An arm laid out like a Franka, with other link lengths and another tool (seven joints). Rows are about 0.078 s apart.
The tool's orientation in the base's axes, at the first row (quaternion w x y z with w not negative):
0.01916 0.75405 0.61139 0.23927
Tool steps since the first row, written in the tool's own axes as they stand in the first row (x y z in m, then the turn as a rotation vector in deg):
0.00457 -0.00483 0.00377 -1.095 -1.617 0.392
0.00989 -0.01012 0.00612 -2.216 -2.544 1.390
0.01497 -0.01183 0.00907 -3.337 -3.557 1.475
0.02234 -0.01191 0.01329 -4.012 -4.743 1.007
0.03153 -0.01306 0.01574 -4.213 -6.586 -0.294
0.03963 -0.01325 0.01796 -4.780 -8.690 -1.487
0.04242 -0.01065 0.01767 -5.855 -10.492 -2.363
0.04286 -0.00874 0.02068 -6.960 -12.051 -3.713
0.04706 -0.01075 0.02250 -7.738 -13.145 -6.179
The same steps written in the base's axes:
-0.00233 0.00647 -0.00335 -1.476 -0.509 -1.236
-0.00552 0.01337 -0.00533 -2.094 -1.057 -2.795
-0.00525 0.01931 -0.00678 -3.140 -1.823 -3.574
-0.00268 0.02730 -0.00805 -4.496 -2.277 -3.769
-0.00153 0.03680 -0.00749 -6.706 -2.343 -3.279
0.00027 0.04497 -0.00678 -9.163 -2.656 -3.091
0.00292 0.04684 -0.00474 -11.293 -3.435 -3.258
0.00588 0.04756 -0.00665 -13.388 -4.427 -2.937
0.00532 0.05246 -0.00748 -15.441 -5.527 -1.370

